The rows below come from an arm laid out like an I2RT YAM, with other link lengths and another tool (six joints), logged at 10 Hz.
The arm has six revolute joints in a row. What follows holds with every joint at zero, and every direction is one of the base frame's. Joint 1 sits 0.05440 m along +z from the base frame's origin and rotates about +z. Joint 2 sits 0.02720 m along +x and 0.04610 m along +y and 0.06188 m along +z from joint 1 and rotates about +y. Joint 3 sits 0.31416 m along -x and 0.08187 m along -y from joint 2 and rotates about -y. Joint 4 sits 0.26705 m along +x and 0.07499 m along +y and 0.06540 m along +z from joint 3 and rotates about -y. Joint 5 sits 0.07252 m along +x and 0.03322 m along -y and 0.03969 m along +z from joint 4 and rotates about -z. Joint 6 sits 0.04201 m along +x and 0.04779 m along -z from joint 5 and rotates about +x. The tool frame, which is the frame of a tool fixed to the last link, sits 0.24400 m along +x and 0.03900 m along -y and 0.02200 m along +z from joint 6; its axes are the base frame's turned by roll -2.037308, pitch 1.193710 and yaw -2.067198 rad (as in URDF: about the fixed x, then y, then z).
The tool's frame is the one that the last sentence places.
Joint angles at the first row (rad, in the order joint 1, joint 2, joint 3, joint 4, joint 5, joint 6):
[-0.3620, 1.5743, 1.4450, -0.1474, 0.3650, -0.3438]
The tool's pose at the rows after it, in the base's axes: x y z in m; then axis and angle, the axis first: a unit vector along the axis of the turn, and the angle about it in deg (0 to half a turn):
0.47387 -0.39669 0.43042 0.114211 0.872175 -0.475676 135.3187
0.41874 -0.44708 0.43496 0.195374 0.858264 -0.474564 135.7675
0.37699 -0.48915 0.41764 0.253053 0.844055 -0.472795 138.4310
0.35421 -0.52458 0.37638 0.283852 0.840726 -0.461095 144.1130
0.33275 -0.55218 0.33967 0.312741 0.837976 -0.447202 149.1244
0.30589 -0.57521 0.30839 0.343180 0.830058 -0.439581 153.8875
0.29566 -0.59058 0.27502 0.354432 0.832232 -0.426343 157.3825
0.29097 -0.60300 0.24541 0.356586 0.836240 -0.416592 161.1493
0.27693 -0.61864 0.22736 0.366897 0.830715 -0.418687 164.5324
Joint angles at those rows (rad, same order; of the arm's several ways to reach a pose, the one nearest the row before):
[-0.4901, 1.5105, 1.4373, -0.1377, 0.3715, -0.2843]
[-0.6086, 1.4969, 1.4466, -0.1566, 0.3639, -0.2011]
[-0.6999, 1.5182, 1.4410, -0.1580, 0.3741, -0.1511]
[-0.7566, 1.5888, 1.4573, -0.1897, 0.3997, -0.1299]
[-0.8008, 1.6580, 1.4875, -0.2336, 0.4260, -0.1013]
[-0.8410, 1.7177, 1.5098, -0.2669, 0.4647, -0.0736]
[-0.8656, 1.7789, 1.5271, -0.2879, 0.4726, -0.0599]
[-0.8779, 1.8464, 1.5622, -0.3190, 0.4880, -0.0606]
[-0.8979, 1.9052, 1.5981, -0.3334, 0.5214, -0.0629]

